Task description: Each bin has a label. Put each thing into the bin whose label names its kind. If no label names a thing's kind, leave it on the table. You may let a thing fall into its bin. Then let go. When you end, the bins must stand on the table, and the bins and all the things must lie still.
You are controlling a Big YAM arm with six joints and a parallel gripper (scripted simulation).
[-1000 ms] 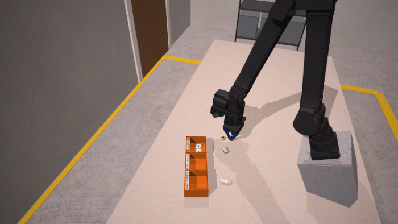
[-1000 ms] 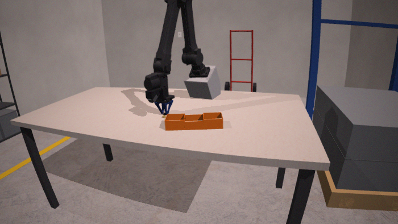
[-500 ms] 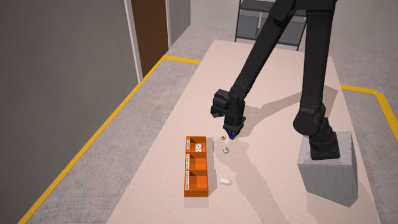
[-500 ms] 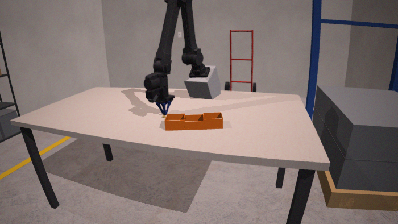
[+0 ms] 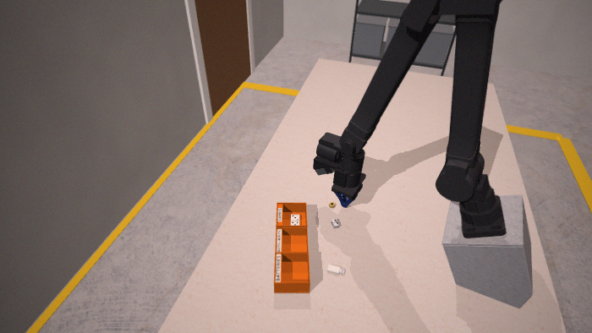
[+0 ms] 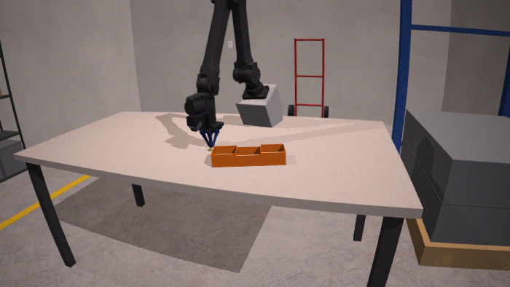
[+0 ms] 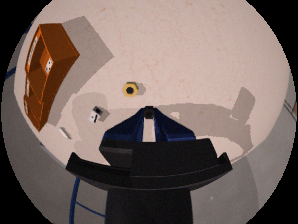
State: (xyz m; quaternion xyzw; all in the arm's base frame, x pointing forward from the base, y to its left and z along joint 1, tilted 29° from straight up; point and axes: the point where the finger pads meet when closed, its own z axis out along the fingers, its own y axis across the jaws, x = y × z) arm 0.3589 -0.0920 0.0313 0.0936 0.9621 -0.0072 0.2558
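Now: the brass nut 4 cm ahead of my hand, 1 cm to the left of it and 1 cm below it. From my hand the other things lie so: grey thing 1 cm ahead, 8 cm to the left; then black nut 1 cm below; then white domino 12 cm ahead, 12 cm to the left.
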